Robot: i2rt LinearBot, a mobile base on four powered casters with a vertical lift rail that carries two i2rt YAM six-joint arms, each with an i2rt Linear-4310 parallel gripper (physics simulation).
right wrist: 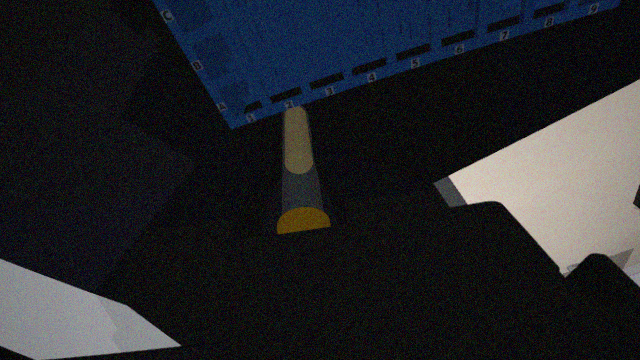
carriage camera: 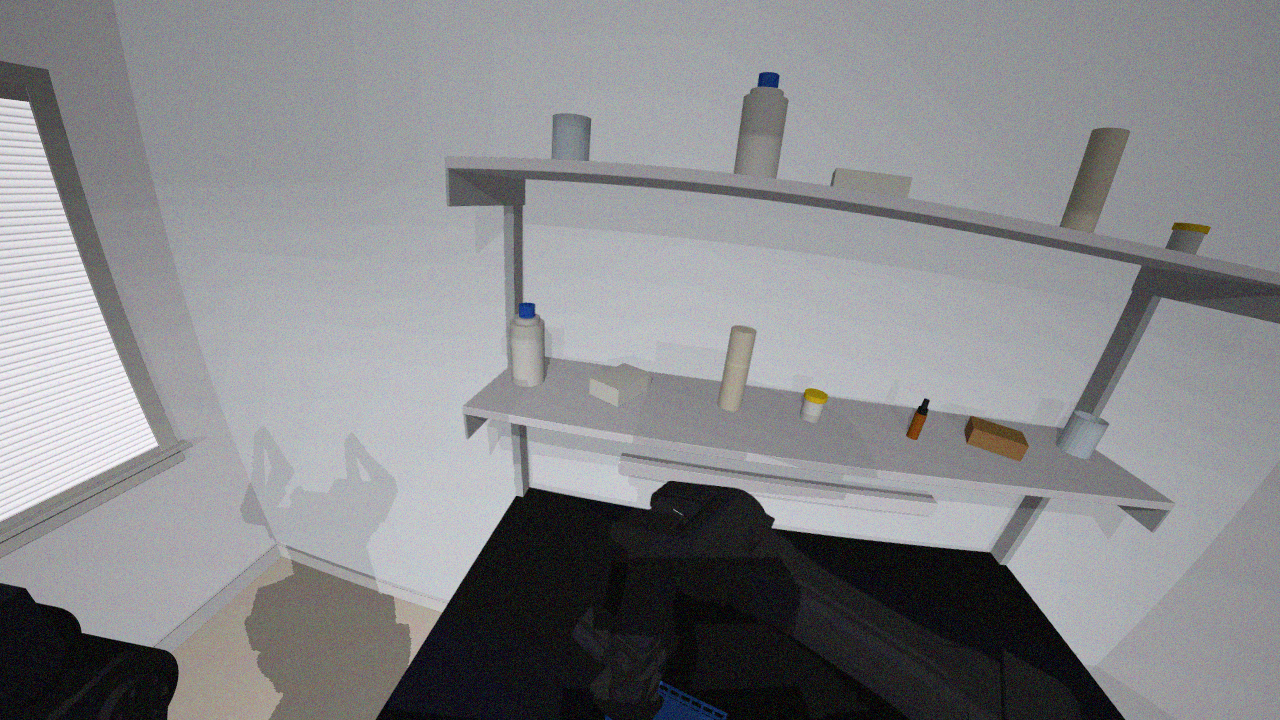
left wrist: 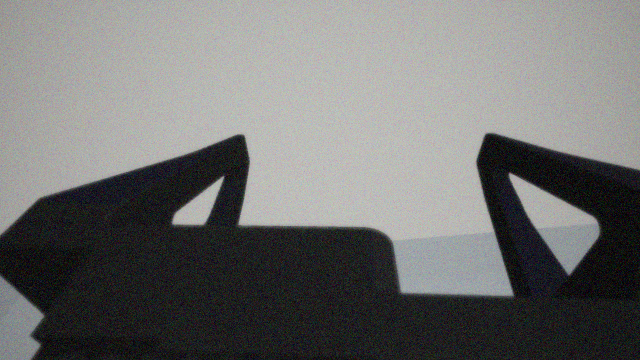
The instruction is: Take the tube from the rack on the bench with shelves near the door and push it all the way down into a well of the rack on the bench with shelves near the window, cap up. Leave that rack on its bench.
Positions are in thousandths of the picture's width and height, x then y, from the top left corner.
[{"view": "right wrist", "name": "my right gripper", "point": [466, 429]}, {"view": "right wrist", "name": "clear tube with orange cap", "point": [473, 582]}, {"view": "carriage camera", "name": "window with blinds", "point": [70, 591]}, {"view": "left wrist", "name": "my left gripper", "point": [565, 410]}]
